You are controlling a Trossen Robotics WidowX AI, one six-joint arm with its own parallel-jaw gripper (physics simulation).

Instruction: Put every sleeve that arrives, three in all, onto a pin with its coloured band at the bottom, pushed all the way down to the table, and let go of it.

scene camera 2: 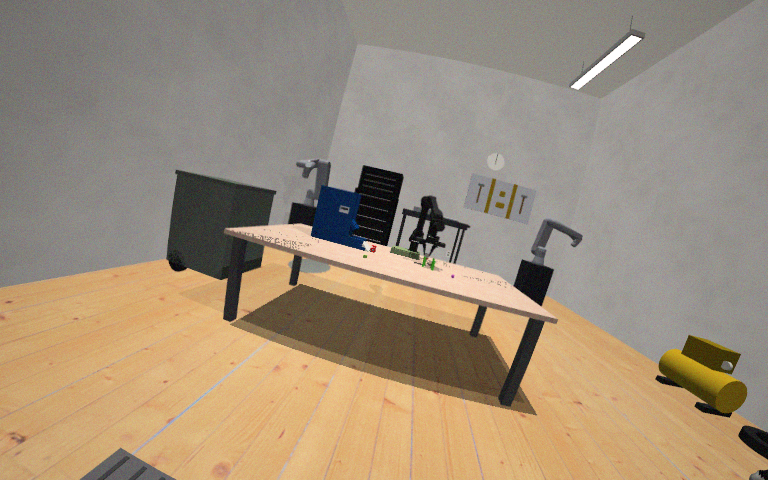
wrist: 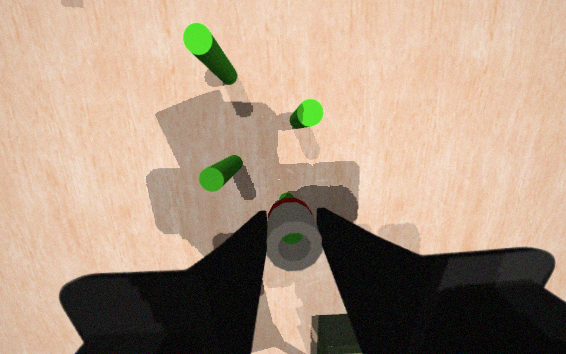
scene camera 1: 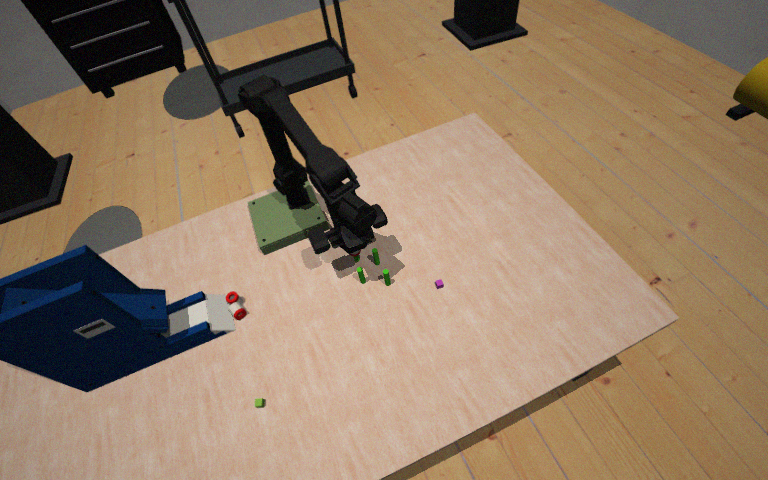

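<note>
My gripper (scene camera 1: 354, 251) (wrist: 291, 216) is shut on an upright grey-white sleeve (wrist: 292, 220), whose red band is at its lower end. A green pin (scene camera 1: 356, 258) (wrist: 286, 196) is under the held sleeve; green also shows through the bore in the wrist view. How far the pin reaches inside is unclear. Three other green pins (scene camera 1: 376, 256) (scene camera 1: 361, 275) (scene camera 1: 386, 277) (wrist: 215, 60) (wrist: 309, 114) (wrist: 220, 172) stand bare beside it. What look like two white sleeves with red bands (scene camera 1: 231, 297) (scene camera 1: 239, 313) lie at the chute's lower end; their white bodies partly hide each other.
The blue feeder (scene camera 1: 45, 339) (scene camera 2: 336, 215) with its pale chute (scene camera 1: 219, 314) stands on the table (scene camera 1: 481, 362) (scene camera 2: 390, 274). A magenta cube (scene camera 1: 439, 284) lies beyond the pins, and a lime cube (scene camera 1: 259, 403) lies farther away. The green arm base (scene camera 1: 283, 223) is close behind the gripper.
</note>
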